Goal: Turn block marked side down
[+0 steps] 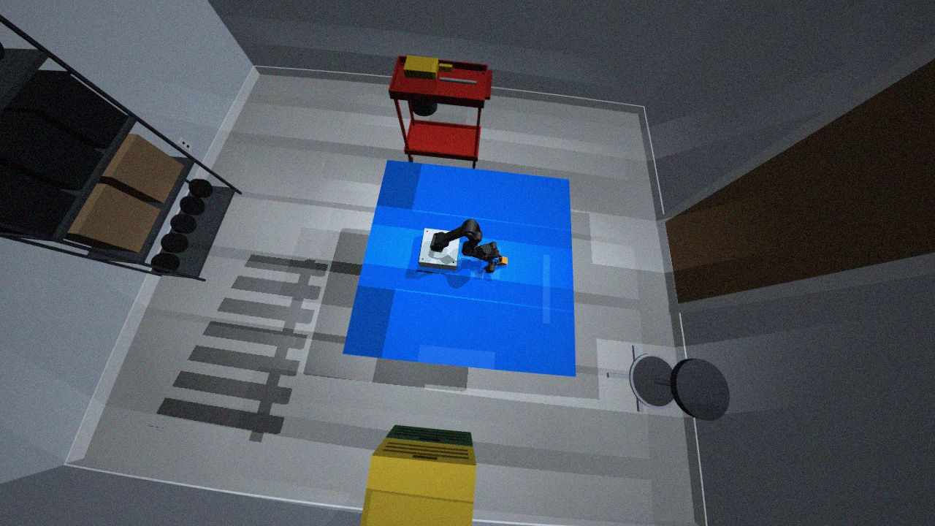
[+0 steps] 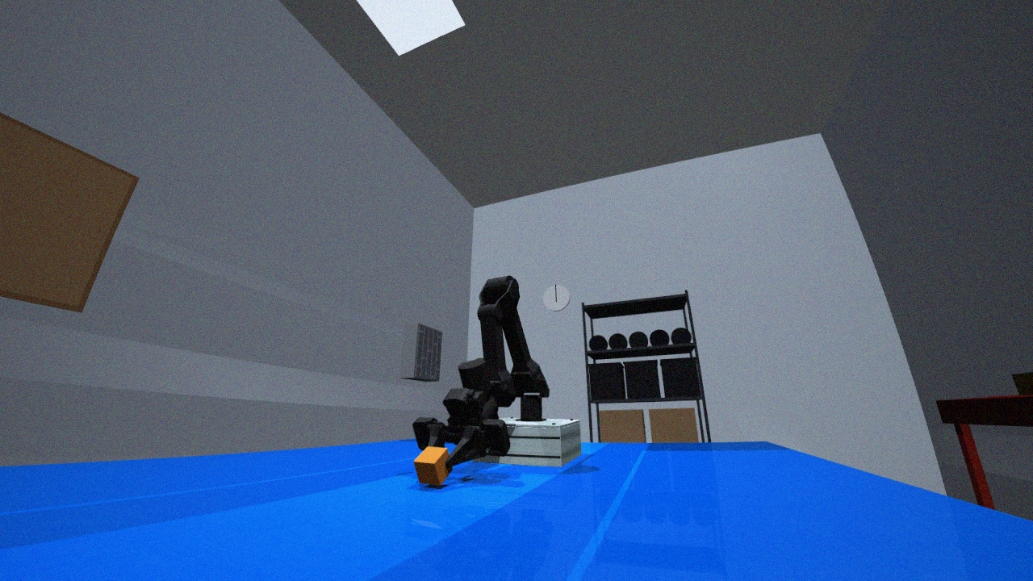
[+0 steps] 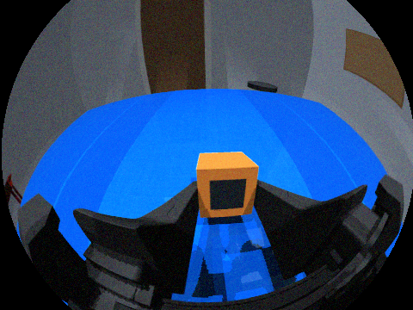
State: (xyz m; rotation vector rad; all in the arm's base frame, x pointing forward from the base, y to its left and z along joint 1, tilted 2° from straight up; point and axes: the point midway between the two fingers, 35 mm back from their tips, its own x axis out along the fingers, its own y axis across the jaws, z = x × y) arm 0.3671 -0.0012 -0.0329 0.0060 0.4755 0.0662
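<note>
Now: the orange block right at my gripper tip.
</note>
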